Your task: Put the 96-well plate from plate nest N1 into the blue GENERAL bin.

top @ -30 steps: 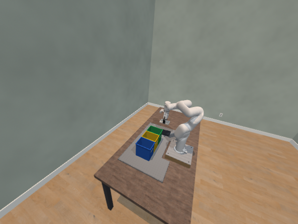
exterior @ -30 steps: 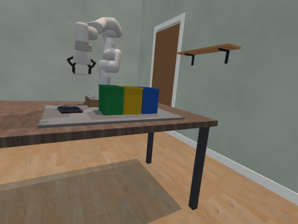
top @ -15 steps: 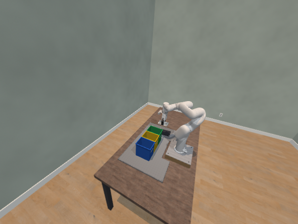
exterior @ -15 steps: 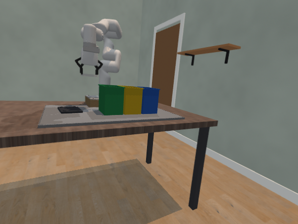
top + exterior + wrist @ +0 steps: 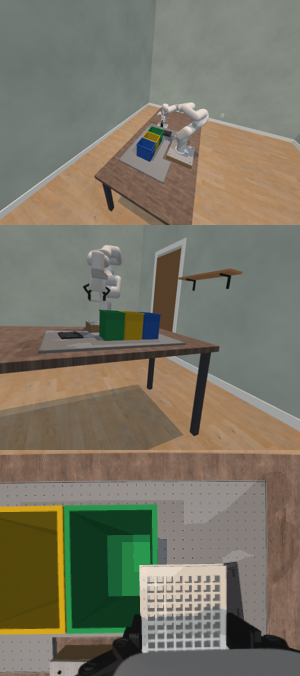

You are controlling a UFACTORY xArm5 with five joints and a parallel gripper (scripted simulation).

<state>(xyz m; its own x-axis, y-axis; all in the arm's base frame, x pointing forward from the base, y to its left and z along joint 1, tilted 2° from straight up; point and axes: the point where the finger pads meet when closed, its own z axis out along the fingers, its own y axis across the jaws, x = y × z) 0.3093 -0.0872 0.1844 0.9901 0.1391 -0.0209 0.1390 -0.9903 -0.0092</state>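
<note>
My gripper is now 1 cm short of the blue bin, 35 cm to the right of it and 16 cm above it. Also, from my hand: yellow bin (3 cm ahead, 22 cm to the left, 16 cm below); green bin (5 cm ahead, 9 cm to the left, 16 cm below); white 96-well plate (1 cm below).
</note>
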